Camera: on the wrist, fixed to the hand. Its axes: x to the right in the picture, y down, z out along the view.
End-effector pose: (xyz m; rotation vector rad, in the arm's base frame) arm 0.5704 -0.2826 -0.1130 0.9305 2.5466 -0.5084
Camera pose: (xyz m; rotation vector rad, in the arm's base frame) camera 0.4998 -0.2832 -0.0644 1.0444 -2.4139 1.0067
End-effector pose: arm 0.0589 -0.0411 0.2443 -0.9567 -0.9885 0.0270
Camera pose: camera 0.0938 -0.1033 0.2918 0.3136 -1.1871 -1.1898
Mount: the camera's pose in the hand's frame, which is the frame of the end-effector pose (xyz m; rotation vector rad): 0.0271 -0.0575 -0.0575 0.3384 0.2803 -1.5910
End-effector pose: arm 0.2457 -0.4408 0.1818 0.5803 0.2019 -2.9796
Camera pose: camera 0.2347 -0.3775 0.1251 -0.4726 -0.0864 1.5280
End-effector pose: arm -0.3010 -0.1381 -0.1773 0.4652 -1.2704 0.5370
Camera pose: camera -0.2163 -0.1456 -0.1664 1.4082 -0.2500 -0.5488
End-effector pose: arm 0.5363 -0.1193 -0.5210 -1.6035 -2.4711 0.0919
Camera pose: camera 0.4852 -0.1214 -0.4522 0.6306 -2.5093 0.0282
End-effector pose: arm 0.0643 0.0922 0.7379 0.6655 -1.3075 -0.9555
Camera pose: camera 0.1087 0.0349 0.6922 2.1445 -0.4713 -1.7524
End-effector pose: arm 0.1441 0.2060 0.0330 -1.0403 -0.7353 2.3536
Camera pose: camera 0.1830 0.2816 0.0223 -0.2931 -0.6135 0.8633
